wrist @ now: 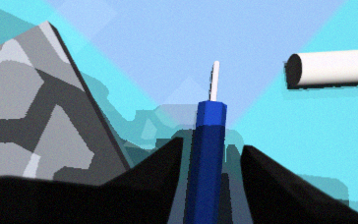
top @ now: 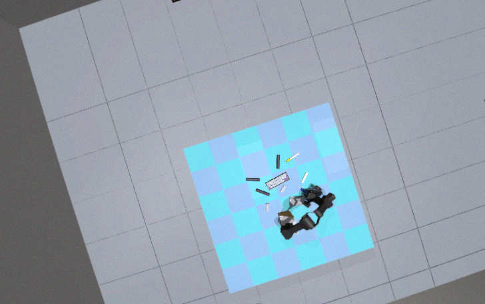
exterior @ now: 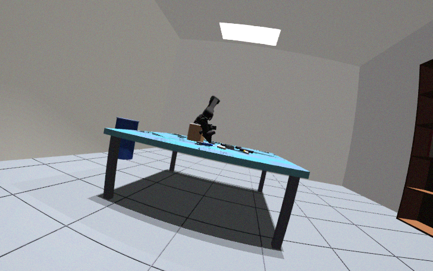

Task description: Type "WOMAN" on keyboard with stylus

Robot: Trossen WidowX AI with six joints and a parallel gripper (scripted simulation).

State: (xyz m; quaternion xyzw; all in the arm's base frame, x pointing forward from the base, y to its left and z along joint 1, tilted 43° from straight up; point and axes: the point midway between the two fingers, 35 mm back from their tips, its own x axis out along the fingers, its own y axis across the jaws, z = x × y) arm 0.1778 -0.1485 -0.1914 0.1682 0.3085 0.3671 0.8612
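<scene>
The stylus lies 10 mm ahead of my gripper tip, 10 mm to the left of it and 20 mm below it. The rest, counted from my gripper tip: O key 180 mm ahead, 130 mm to the left, 10 mm below; stylus tip 40 mm ahead, 20 mm to the left, 20 mm below; grey pad 60 mm behind, 90 mm to the left, 20 mm below.
</scene>
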